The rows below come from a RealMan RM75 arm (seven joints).
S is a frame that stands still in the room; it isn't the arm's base.
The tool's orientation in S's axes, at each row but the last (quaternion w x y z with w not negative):
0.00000, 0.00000, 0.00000, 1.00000
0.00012, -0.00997, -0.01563, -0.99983
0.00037, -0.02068, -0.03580, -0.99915
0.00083, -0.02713, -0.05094, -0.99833
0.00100, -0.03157, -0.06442, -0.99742
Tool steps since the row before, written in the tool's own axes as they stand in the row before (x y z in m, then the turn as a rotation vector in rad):
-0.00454, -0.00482, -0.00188, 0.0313, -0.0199, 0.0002
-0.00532, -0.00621, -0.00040, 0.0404, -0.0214, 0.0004
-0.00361, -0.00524, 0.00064, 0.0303, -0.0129, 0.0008
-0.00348, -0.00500, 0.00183, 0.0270, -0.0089, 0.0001
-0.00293, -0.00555, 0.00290, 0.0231, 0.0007, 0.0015
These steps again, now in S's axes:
0.00454, 0.00482, -0.00188, -0.0313, 0.0199, 0.0002
0.00531, 0.00619, -0.00070, -0.0404, 0.0214, 0.0005
0.00362, 0.00527, 0.00011, -0.0303, 0.0129, 0.0011
0.00355, 0.00516, 0.00112, -0.0270, 0.0089, 0.0007
0.00307, 0.00587, 0.00197, -0.0230, -0.0005, 0.0030

